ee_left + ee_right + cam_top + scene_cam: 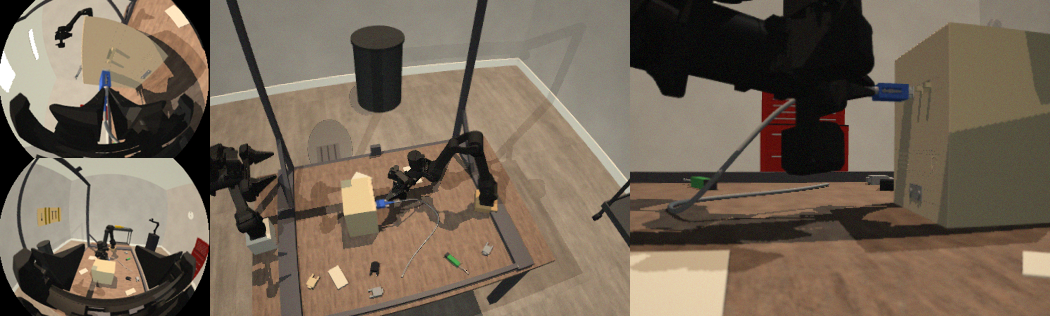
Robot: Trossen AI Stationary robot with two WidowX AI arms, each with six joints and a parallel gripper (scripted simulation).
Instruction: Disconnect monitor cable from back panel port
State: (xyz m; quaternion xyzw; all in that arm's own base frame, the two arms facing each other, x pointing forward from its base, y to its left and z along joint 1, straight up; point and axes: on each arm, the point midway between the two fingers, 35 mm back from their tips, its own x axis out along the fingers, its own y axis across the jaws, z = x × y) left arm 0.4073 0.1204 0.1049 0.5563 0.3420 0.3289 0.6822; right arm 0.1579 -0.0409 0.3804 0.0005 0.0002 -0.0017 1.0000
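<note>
My left gripper is now 4 cm to the left of the blue plug and 3 cm short of it. The rest, counted from my left hand: back panel: 8 cm to the right, 4 cm below, 1 cm ahead; beige box: 14 cm to the right, 4 cm below, 1 cm ahead.
</note>
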